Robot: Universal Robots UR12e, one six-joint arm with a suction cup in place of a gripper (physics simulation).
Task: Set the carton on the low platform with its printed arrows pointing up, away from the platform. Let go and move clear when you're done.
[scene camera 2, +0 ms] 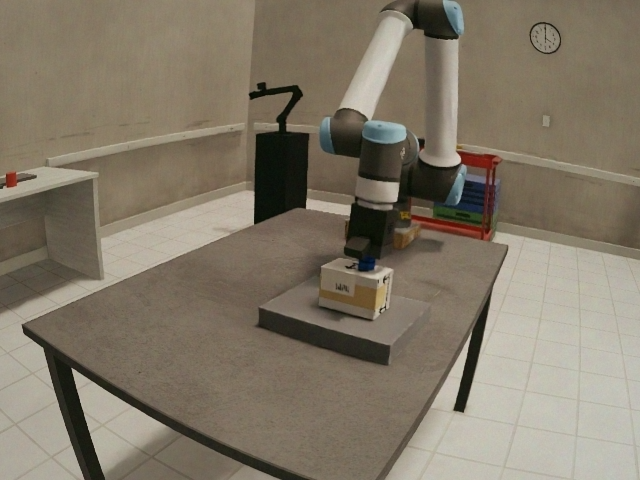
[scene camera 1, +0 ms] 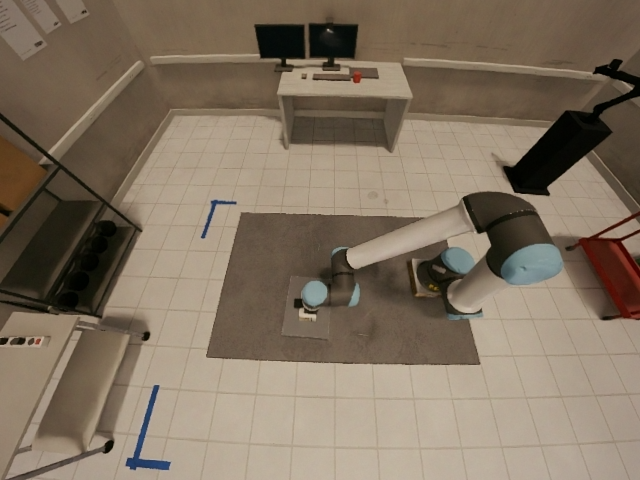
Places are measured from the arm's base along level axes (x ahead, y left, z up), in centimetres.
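Where they show: hand, its tool point: [scene camera 2: 365, 273]; arm's base, origin of its link: [scene camera 1: 432, 276].
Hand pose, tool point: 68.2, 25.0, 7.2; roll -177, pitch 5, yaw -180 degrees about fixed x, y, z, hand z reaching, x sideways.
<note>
Things, the pixels of their top centre, and the offset from my tool point, as dx, dy, dz. Level surfaces: height alone.
- carton, centre of its top: [scene camera 2: 357, 267] [scene camera 1: 308, 303] +1.3, -1.3, +1.5
- low grey platform, centre of its top: [scene camera 2: 348, 306] [scene camera 1: 308, 305] +1.8, -2.6, -8.0
- grey table, height of its surface: dz -12.8
The carton [scene camera 1: 307, 317] [scene camera 2: 341, 297], white with a tan band, is upright on the low grey platform [scene camera 1: 294, 328] [scene camera 2: 408, 315]; its underside looks level and at the platform's top, though a very small gap could not be seen. Dark marks show on its top and on its right end face in scene camera 2, but they are too small to tell which way any arrows point. My gripper [scene camera 2: 367, 264], a blue suction cup under a black tool body, touches the carton's top face and is shut on it. In scene camera 1 the wrist hides the cup.
The platform stands on the grey table [scene camera 1: 258, 248] [scene camera 2: 180, 335]. The arm's base stands on the table beyond the platform in scene camera 2, with a wood-coloured block [scene camera 2: 407, 236] by it. A red cart [scene camera 1: 610, 263] [scene camera 2: 487, 201] and a black pedestal [scene camera 1: 560, 149] [scene camera 2: 281, 175] stand beyond the table.
</note>
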